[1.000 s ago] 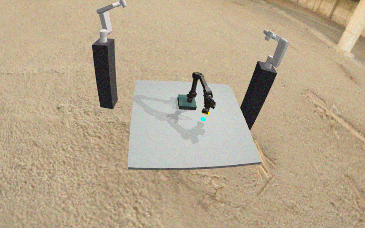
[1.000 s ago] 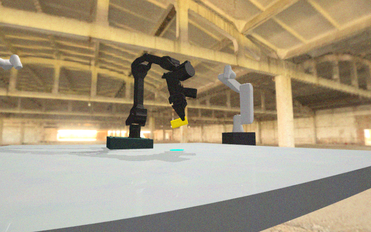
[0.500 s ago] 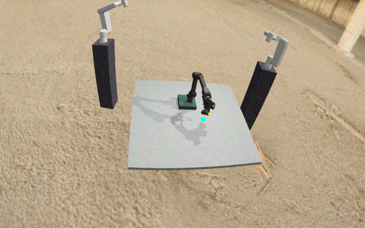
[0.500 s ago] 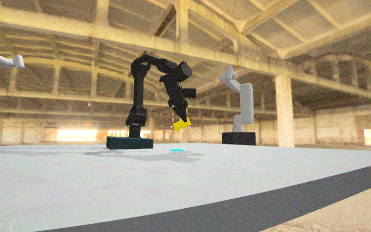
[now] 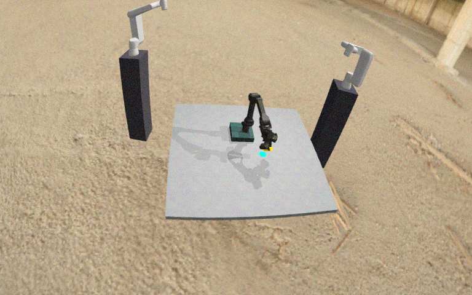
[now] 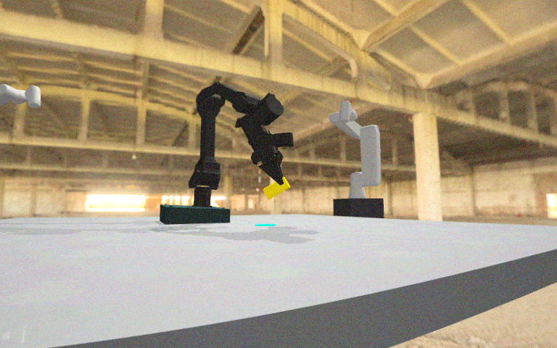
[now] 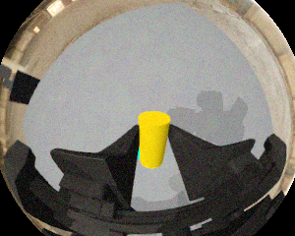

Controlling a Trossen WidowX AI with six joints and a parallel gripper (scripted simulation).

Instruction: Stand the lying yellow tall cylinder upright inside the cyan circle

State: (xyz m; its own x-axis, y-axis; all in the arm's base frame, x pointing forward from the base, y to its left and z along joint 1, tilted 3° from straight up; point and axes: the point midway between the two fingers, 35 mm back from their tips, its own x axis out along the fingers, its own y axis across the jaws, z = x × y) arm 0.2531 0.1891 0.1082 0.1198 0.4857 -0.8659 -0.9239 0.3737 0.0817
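Right now my gripper tip is 11 cm above the cyan circle, 4 cm to the left of it and 4 cm past it. The rest, counted from my gripper tip: yellow tall cylinder (2 cm to the right, 1 cm below, 1 cm behind).
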